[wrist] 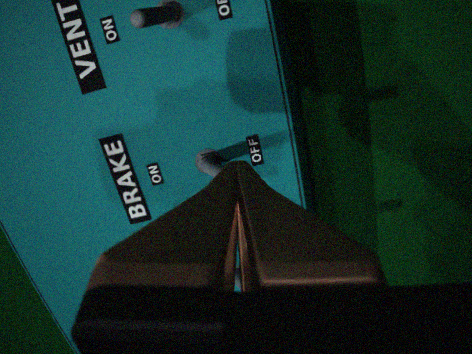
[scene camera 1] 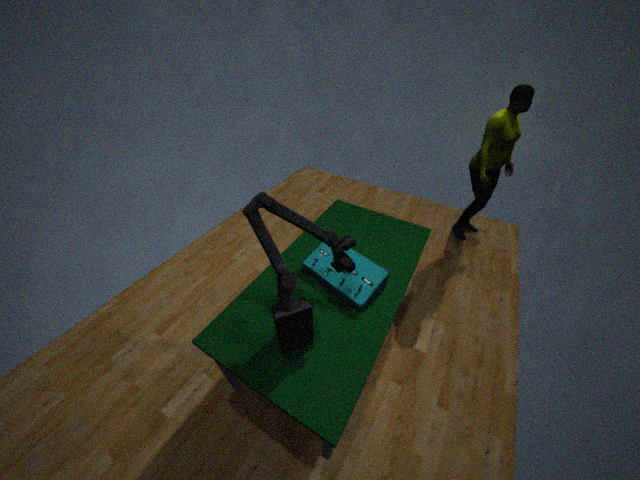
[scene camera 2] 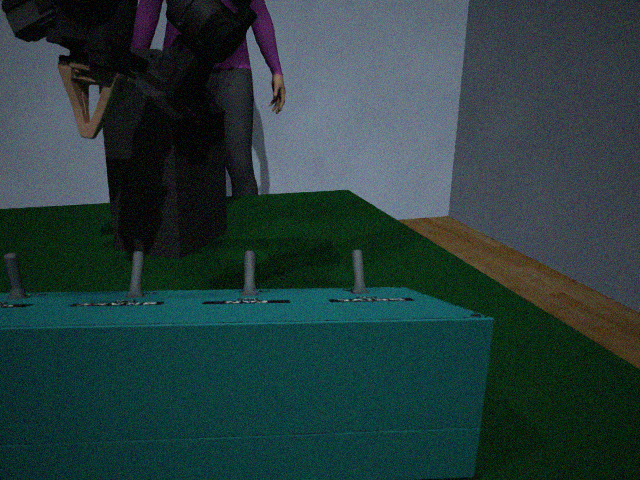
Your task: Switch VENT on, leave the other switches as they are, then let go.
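Pixels of known places: gripper, between the fingertips: (wrist: 237, 176) (scene camera 1: 345, 273) (scene camera 2: 87, 138); arm's base, origin of its link: (scene camera 1: 289, 306) (scene camera 2: 173, 86).
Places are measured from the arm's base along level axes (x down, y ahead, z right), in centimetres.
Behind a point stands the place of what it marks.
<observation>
The teal switch box (scene camera 1: 373, 268) @[x 14.0, y 60.3, z 7.6 cm] (scene camera 2: 248, 377) @[x 17.3, y 64.0, z -14.8 cm] (wrist: 45, 165) @[x 14.9, y 57.4, z 0.9 cm] carries a row of levers. The VENT lever (scene camera 1: 360, 289) @[x 17.4, y 44.1, z 10.5 cm] (scene camera 2: 14, 276) @[x 16.5, y 45.0, z 9.7 cm] (wrist: 152, 16) @[x 15.1, y 44.1, z 9.8 cm] tilts toward its ON label in the wrist view. The BRAKE lever (scene camera 2: 135, 273) @[x 16.8, y 43.7, z -2.1 cm] (wrist: 207, 160) @[x 17.9, y 44.1, z -1.5 cm] shows its base in the wrist view; its upper part is hidden behind the fingertips. My gripper (scene camera 1: 349, 268) @[x 3.5, y 37.0, z 3.5 cm] (scene camera 2: 90, 135) @[x 3.5, y 37.0, z 3.5 cm] (wrist: 237, 176) @[x 3.5, y 37.0, z 3.5 cm] is shut with nothing between the fingers. It hangs above the box, apart from the VENT lever, and its tips appear beside the BRAKE lever in the wrist view.
Two other levers (scene camera 2: 249, 272) @[x 16.9, y 43.7, z -14.1 cm] (scene camera 2: 358, 272) @[x 17.0, y 43.8, z -26.0 cm] stand upright in scene camera 2. The box rests on the green table (scene camera 1: 320, 382) @[x 27.5, y -6.6, z 27.5 cm] (scene camera 2: 320, 217) @[x 27.5, y -15.1, z -27.0 cm]. The arm's base (scene camera 1: 293, 325) @[x 3.6, y -3.8, z 7.1 cm] stands at one end. A person in yellow (scene camera 1: 498, 139) and one in purple (scene camera 2: 266, 41) stand beyond the table.
</observation>
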